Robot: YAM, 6 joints.
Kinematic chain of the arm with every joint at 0, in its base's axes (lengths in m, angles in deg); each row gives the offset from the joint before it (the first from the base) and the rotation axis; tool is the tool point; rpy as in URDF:
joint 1: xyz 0 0 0.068 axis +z
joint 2: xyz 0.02 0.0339 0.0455 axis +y
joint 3: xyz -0.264 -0.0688 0 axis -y
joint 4: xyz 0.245 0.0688 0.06 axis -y
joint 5: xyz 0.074 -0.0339 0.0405 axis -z
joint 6: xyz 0.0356 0 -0.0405 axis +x
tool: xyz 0 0 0 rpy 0 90 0
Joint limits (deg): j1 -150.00..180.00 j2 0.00..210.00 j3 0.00..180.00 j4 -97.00..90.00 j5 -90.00..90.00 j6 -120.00..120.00
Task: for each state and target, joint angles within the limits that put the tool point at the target. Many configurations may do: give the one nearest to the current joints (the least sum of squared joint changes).
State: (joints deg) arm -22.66 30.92 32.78 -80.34 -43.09 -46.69
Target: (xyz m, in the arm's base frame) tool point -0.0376 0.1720 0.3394
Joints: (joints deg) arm -68.10 0.00 80.87 -96.57 -55.33 -46.69
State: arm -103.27 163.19 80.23 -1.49 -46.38 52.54
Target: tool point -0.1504 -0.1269 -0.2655
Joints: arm -146.30 188.29 74.81 -1.56 -38.41 52.54
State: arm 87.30 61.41 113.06 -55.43 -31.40 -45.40
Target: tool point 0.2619 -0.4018 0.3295
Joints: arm 125.28 2.44 145.25 -50.59 -30.81 -45.40
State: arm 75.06 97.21 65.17 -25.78 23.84 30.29
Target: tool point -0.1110 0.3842 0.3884
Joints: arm 107.88 96.29 92.71 -13.78 20.22 30.29
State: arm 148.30 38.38 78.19 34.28 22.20 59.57
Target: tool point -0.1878 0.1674 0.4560
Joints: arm 141.40 65.33 63.79 28.97 22.60 59.57
